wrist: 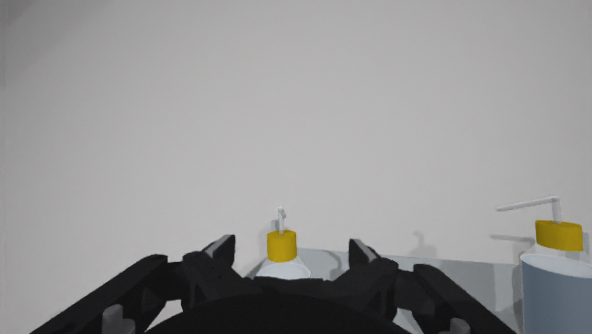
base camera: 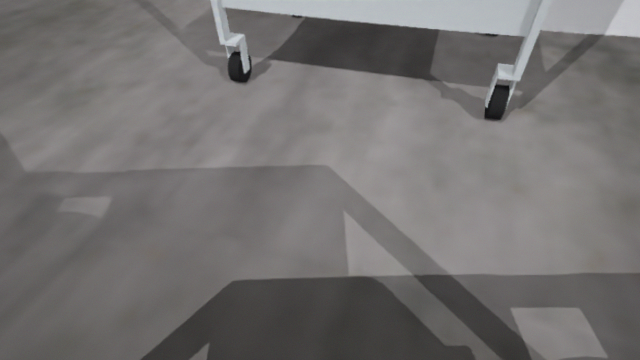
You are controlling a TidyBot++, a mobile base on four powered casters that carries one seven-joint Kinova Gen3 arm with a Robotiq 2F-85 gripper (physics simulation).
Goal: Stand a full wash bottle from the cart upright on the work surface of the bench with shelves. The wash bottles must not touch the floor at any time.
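Frame: origin at the arm's base, x right, y back, z down, level; centimetres.
Seen in the pictures: gripper, between the fingertips: [wrist: 291, 249].
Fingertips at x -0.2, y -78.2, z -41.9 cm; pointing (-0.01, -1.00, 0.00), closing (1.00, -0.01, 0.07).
Offsets run from my fingertips to a thing's middle. Level surfaces: height alone.
The white cart [base camera: 380, 14] stands on black casters at the top of the base view; its upper part is out of that view. In the wrist view, a wash bottle @(dx -1.4, dy -8.1, dz +6.6 cm) [wrist: 281, 247] with a yellow cap and thin spout stands upright, its lower body hidden behind my gripper. My gripper [wrist: 291, 249] is open and empty, and the cap shows between its spread fingertips, apart from both. A second wash bottle @(dx +28.1, dy -7.2, dz +6.6 cm) [wrist: 556, 295] stands upright at the right edge, with a yellow cap, blue-grey body and a spout pointing left. The bench with shelves cannot be made out.
The cart's near casters [base camera: 240, 67] [base camera: 497, 102] rest on the grey floor @(dz +81.6 cm) [base camera: 310, 130]. A pale wall [wrist: 300, 115] fills the upper wrist view behind the bottles. A grey-blue strip [wrist: 450, 280] lies between the two bottles. Broad shadows cross the floor.
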